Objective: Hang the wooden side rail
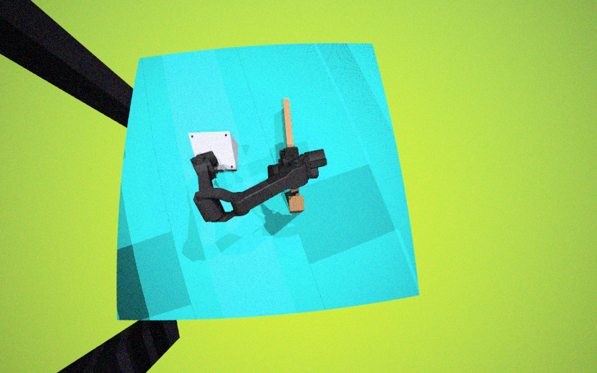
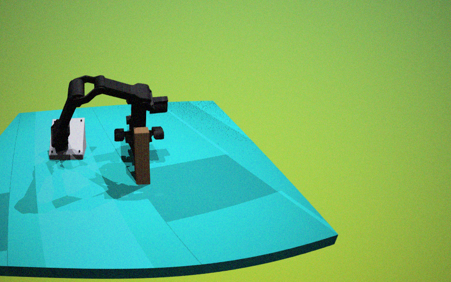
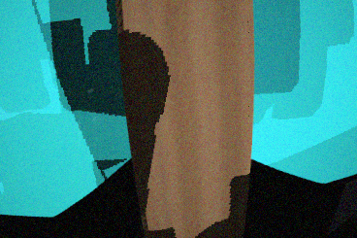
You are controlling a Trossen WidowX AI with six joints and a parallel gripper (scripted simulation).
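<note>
Now: gripper tip 120 mm to the left of the headboard post, 50 mm below it and 10 mm past it.
</note>
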